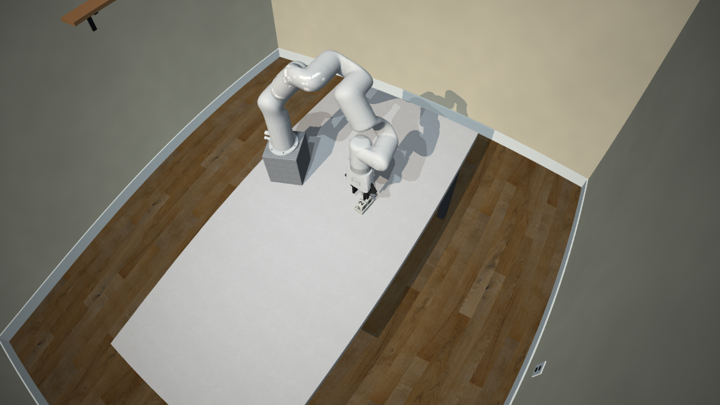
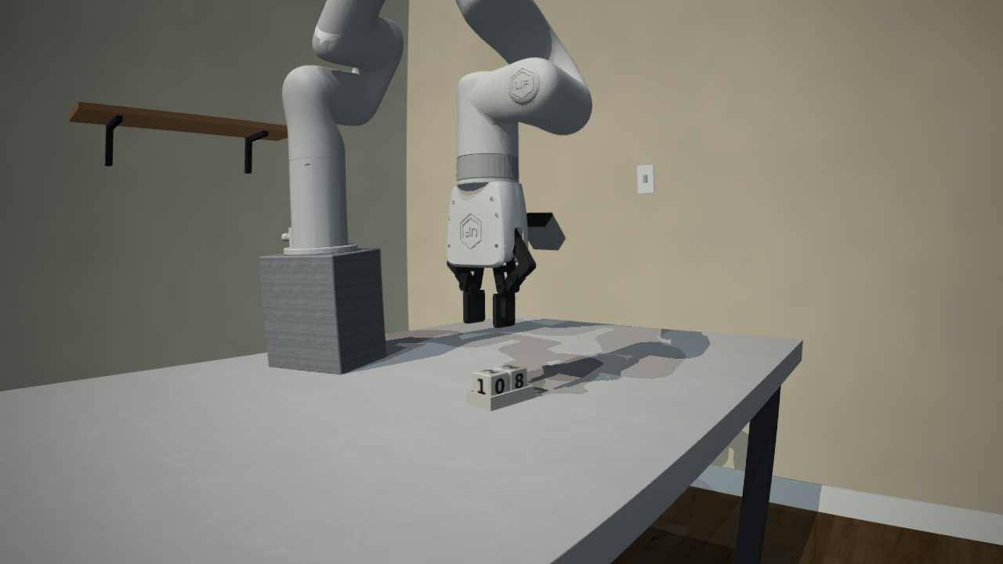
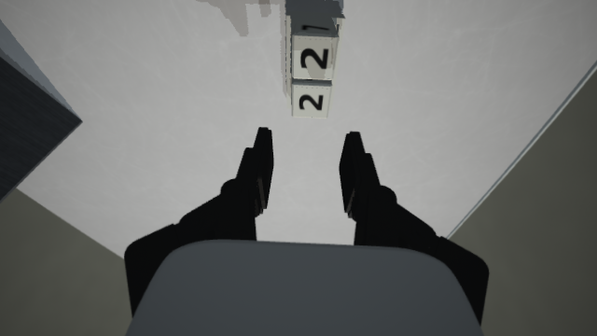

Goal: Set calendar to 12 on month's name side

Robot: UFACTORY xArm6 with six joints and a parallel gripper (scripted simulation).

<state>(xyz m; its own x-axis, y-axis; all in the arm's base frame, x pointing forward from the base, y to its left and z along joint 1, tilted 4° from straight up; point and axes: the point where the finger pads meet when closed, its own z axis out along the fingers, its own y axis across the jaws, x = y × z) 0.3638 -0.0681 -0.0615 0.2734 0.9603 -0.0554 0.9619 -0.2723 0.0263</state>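
The calendar tray is 11 cm below my hand, 2 cm to the left of it and 1 cm ahead of it.
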